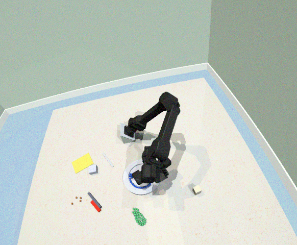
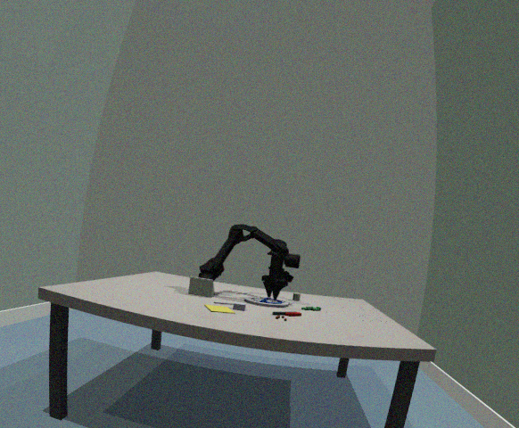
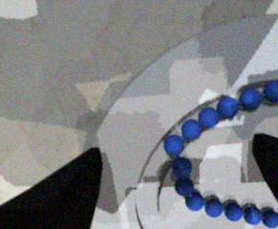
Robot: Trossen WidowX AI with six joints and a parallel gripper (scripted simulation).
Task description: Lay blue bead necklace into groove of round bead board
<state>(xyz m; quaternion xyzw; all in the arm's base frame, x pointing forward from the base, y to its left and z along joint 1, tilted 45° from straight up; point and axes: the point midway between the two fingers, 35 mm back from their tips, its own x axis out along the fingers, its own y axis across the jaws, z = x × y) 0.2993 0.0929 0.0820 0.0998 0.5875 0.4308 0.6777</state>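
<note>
Right now my gripper tip is 20 mm past the round bead board, 60 mm to the left of it and 10 mm above it. From my gripper tip the other things lie so: grey tool (110 mm ahead, 310 mm to the right, 10 mm below); then cream cube (100 mm ahead, 200 mm to the left); then stick (150 mm behind, 260 mm to the right, 20 mm below).
</note>
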